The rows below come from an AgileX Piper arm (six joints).
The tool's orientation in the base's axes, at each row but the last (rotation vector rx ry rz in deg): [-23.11 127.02 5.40]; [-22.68 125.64 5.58]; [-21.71 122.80 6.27]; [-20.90 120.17 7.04]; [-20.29 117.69 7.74]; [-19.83 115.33 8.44]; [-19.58 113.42 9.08]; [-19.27 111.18 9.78]
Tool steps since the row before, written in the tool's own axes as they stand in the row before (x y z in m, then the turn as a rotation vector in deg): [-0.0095 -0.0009 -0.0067 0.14 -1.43 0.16]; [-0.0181 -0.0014 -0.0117 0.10 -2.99 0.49]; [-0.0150 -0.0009 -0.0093 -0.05 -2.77 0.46]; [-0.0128 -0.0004 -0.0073 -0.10 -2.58 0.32]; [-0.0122 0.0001 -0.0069 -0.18 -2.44 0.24]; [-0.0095 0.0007 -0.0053 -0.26 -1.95 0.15]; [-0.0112 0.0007 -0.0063 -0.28 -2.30 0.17]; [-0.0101 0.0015 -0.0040 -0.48 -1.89 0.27]
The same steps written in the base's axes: [0.0008 0.0002 0.0116 0.50 -1.35 -0.11]; [0.0017 0.0007 0.0215 1.26 -2.75 -0.17]; [0.0008 0.0005 0.0176 1.25 -2.51 -0.04]; [0.0004 0.0006 0.0147 1.10 -2.36 0.07]; [-0.0003 0.0008 0.0140 1.03 -2.23 0.17]; [-0.0008 0.0010 0.0108 0.83 -1.77 0.26]; [-0.0013 0.0009 0.0128 0.97 -2.09 0.28]; [-0.0004 0.0019 0.0108 1.00 -1.65 0.41]
